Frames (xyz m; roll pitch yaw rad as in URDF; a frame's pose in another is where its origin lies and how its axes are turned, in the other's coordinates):
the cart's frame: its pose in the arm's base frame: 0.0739 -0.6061 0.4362 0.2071 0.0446 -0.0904
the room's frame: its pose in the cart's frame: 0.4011 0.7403 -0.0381 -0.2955 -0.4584 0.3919
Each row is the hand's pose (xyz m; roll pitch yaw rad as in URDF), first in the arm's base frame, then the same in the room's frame.
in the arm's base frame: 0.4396 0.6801 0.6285 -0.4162 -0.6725 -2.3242
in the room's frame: 0.0523 0.5968 0.1159 -1.0081 -0.9567 -2.0579
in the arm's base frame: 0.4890 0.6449 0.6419 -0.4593 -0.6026 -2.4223
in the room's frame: 0.0957 0.5534 0.1056 -0.9652 -0.9382 -2.2357
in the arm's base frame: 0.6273 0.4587 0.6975 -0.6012 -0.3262 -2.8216
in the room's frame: 0.2108 0.3448 0.0954 -0.7725 -0.7932 -2.9025
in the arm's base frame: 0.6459 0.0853 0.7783 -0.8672 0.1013 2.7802
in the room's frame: 0.2024 -0.0305 0.1689 -0.6611 -0.3427 2.5801
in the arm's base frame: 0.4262 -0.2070 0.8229 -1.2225 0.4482 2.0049
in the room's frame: -0.0163 -0.2857 0.3197 -0.7570 0.2312 1.9889
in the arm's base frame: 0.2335 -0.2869 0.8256 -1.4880 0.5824 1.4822
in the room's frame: -0.1958 -0.3336 0.4146 -0.9022 0.5759 1.6348
